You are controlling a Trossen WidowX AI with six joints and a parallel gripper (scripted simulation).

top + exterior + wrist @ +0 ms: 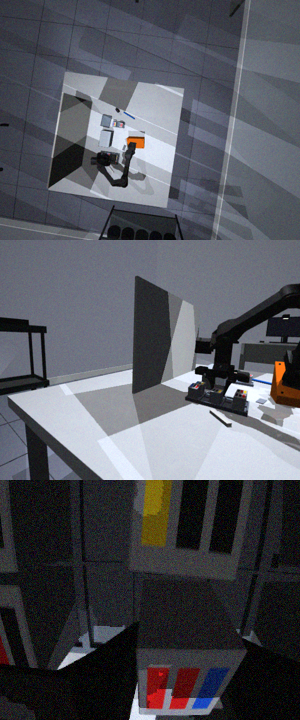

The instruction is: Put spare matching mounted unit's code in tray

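Right now the rack is 30 mm to the left of my gripper tip and 10 mm below it. Round my gripper tip: grey tray: 110 mm ahead, 340 mm to the right, 10 mm below; then grey mounted unit: 50 mm ahead, 160 mm to the right, 30 mm above; then dark grey spare block: 30 mm above.
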